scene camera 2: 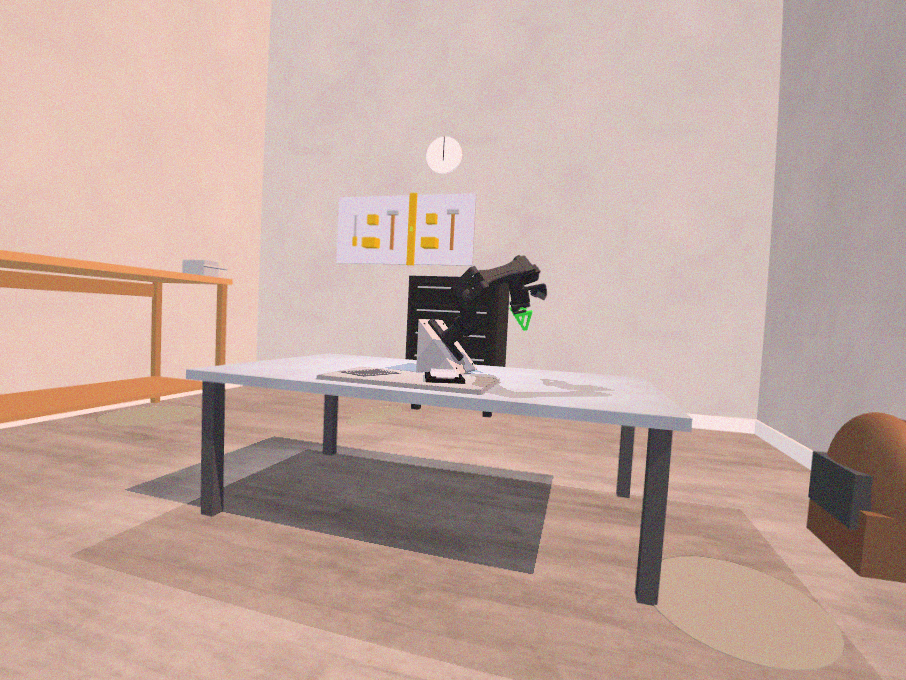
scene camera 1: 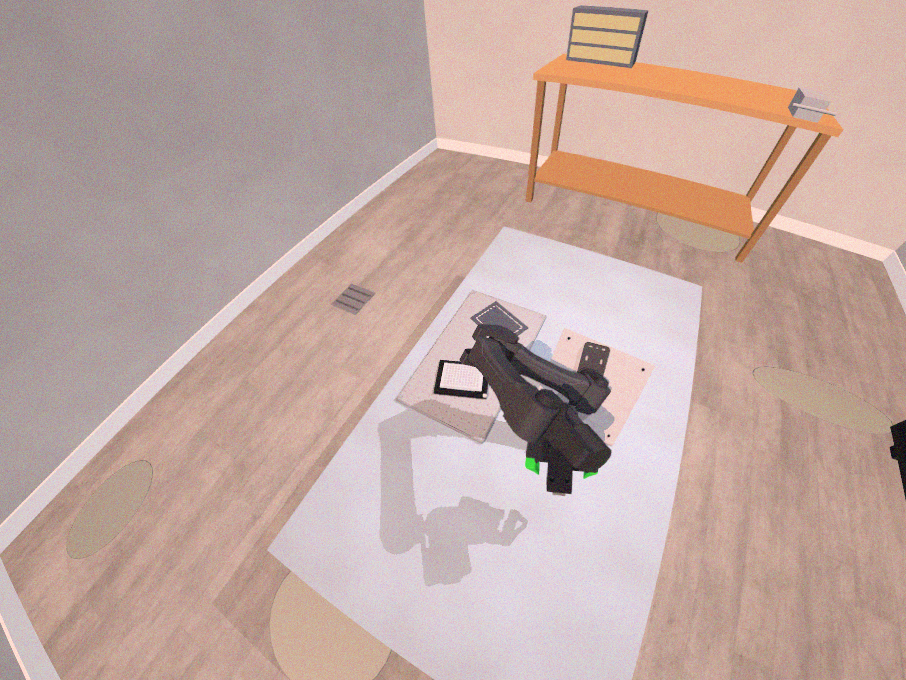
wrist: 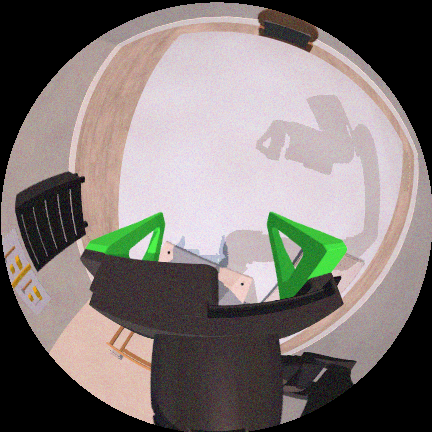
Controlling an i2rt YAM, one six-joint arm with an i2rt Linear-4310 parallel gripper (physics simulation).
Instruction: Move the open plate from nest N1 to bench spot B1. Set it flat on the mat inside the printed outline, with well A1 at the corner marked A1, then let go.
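Places are measured from the arm's base along level axes (x ahead, y left, z up), in metres.
Pixels of known places: gripper, between the fingertips: (scene camera 2: 523, 327) (wrist: 215, 217); arm's base, origin of its link: (scene camera 2: 445, 340) (scene camera 1: 588, 378).
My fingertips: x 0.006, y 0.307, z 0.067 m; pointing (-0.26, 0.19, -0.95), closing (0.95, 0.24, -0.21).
For each thing: its middle in the pictures, then the offset to it from my fingertips. "spot": a spot on its surface instead. Level surfaces: height alone.
- white open plate, middle of its body: (scene camera 1: 462, 376) (scene camera 2: 444, 373) dx +0.346, dy -0.218, dz -0.157 m
- black nest, middle of its body: (scene camera 1: 462, 378) (scene camera 2: 444, 376) dx +0.346, dy -0.218, dz -0.167 m
- dark grey mat, height of its surface: dz -0.174 m
- perforated board, a spot on its surface: (scene camera 1: 424, 395) spot: dx +0.429, dy -0.119, dz -0.176 m
The white open plate (scene camera 1: 462, 376) (scene camera 2: 444, 374) lies in the black nest (scene camera 1: 457, 393) (scene camera 2: 444, 380) on the perforated board. The dark grey mat (scene camera 1: 500, 317) (scene camera 2: 371, 372) with a printed pale dashed outline lies at the board's other end, with no plate on it. The corner mark A1 is too small to read. My gripper (scene camera 1: 560, 470) (scene camera 2: 522, 319) (wrist: 215, 217) is open and empty, with green fingers spread wide. It hangs high above the white table, away from the plate and mat. Neither plate nor mat can be made out in the wrist view.
The perforated board (scene camera 1: 424, 395) lies on the white table (scene camera 1: 585, 548) (scene camera 2: 578, 411). Beside it is the arm's pale mounting plate (scene camera 1: 629, 387) with an angled stand (scene camera 2: 431, 352). The arm (scene camera 1: 512, 387) reaches over these. An orange workbench (scene camera 1: 695, 87) stands by the wall.
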